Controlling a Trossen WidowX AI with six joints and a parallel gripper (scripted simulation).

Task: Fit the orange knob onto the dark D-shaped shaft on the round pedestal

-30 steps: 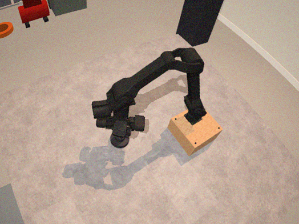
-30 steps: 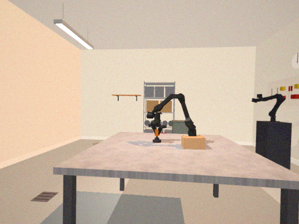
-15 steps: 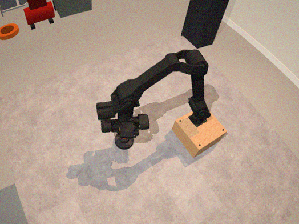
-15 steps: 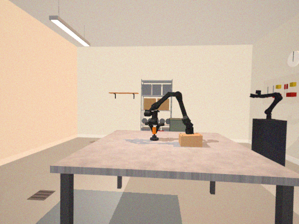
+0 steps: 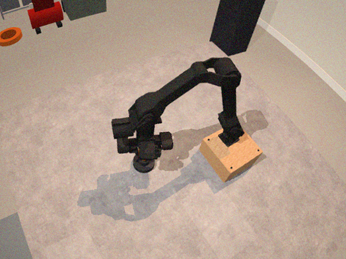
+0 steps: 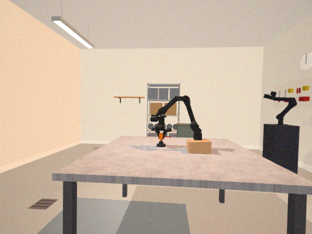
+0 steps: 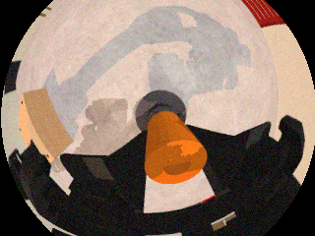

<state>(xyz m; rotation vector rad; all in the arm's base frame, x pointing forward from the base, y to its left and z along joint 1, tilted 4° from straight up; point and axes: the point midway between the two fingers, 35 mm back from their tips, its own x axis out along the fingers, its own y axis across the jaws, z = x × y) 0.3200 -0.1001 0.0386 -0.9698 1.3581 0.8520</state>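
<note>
Now: gripper tip 2 cm below the orange knob. From my gripper tip the other things lie so: dark round pedestal: 4 cm below.
</note>
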